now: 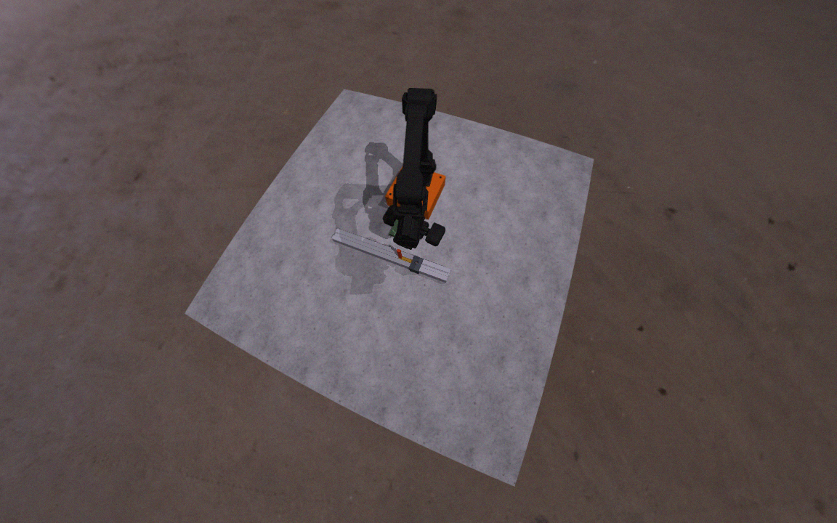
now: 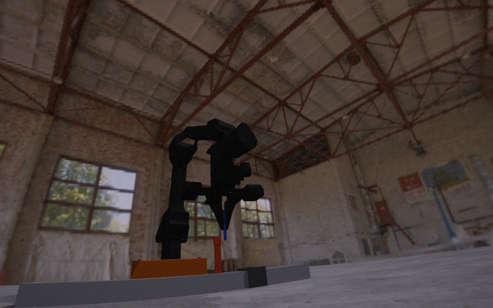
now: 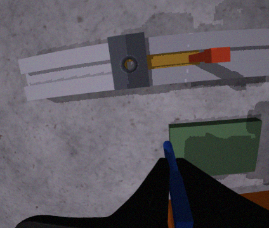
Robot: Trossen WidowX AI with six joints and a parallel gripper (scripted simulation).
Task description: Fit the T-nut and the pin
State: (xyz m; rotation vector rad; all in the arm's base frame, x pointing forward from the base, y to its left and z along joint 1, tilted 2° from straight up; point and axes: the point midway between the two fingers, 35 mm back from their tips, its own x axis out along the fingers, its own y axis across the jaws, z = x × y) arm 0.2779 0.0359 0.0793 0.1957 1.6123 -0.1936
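The green tray is 70 mm behind my gripper tip, 40 mm to the right of it and 110 mm below it. From my gripper tip the other things lie so: blue pin right at my gripper tip.
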